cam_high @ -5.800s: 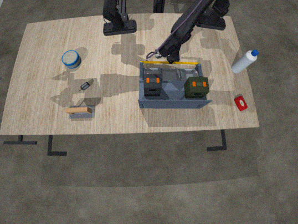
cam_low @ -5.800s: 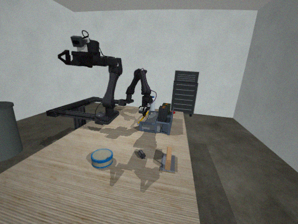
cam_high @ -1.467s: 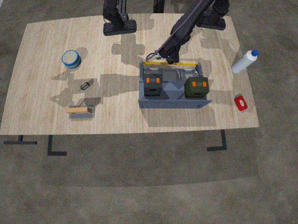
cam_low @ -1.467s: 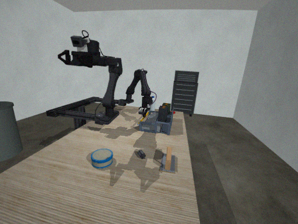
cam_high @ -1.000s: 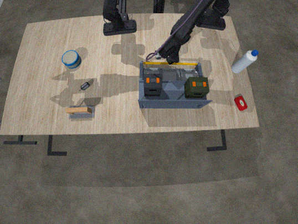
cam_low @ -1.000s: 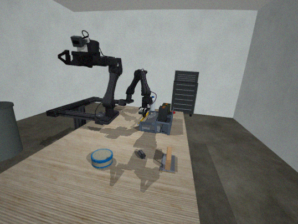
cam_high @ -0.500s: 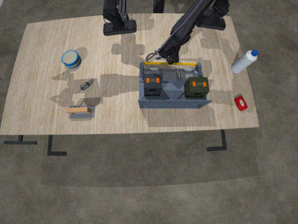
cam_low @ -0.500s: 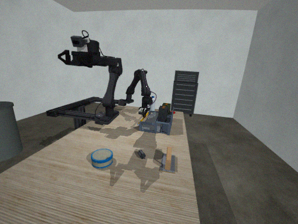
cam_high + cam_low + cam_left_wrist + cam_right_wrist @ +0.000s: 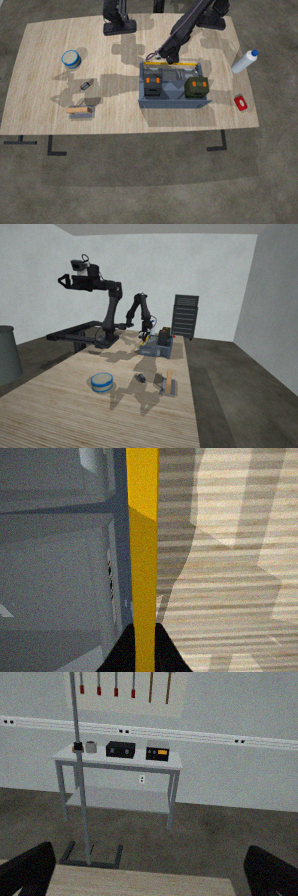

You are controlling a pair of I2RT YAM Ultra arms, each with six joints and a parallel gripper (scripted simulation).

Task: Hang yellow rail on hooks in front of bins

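Observation:
My left hand is 1 cm above the yellow rail. Also, from my left hand: white bottle (4 cm ahead, 49 cm to the left, 2 cm above); red tin (29 cm ahead, 46 cm to the left, 5 cm below); blue-grey shelf (13 cm ahead, 1 cm to the right).

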